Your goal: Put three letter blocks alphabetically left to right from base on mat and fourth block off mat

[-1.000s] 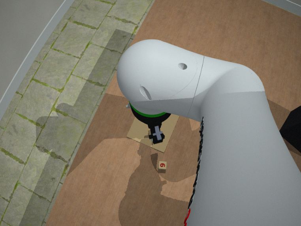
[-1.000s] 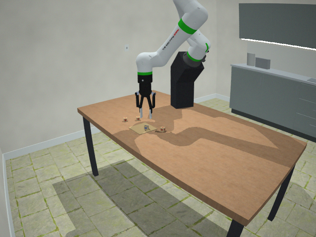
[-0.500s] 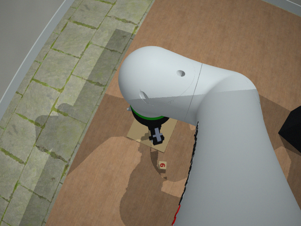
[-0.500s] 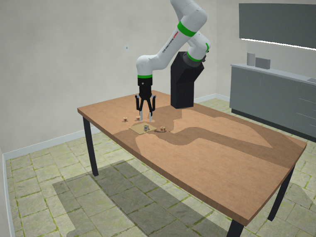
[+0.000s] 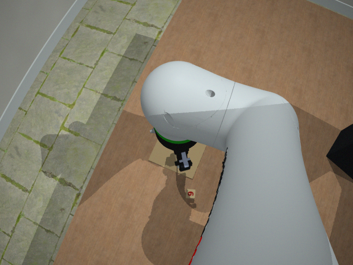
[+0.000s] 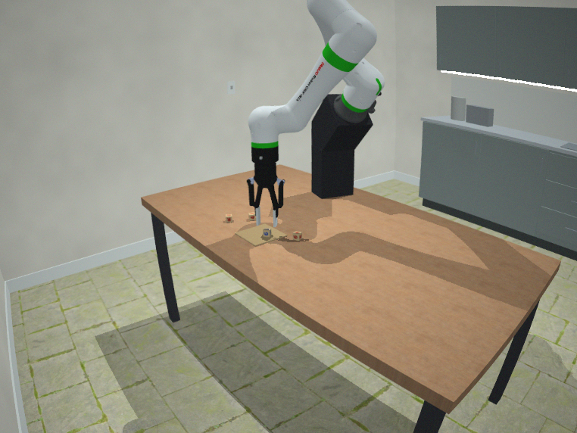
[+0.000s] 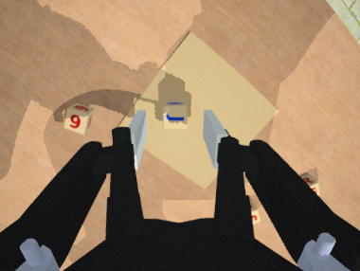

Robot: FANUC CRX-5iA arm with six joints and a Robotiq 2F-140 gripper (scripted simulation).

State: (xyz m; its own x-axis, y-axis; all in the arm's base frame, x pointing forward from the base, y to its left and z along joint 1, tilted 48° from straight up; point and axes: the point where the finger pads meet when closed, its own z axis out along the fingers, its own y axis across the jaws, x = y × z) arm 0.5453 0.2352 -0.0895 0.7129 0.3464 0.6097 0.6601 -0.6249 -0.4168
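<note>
The blue j block is 6 cm below my hand. Also, from my hand: tan mat: 7 cm below, 3 cm to the right, 1 cm ahead; then red s block: 18 cm to the right, 6 cm below, 4 cm behind; then red 9 block: 8 cm to the left, 8 cm behind, 6 cm below.
</note>
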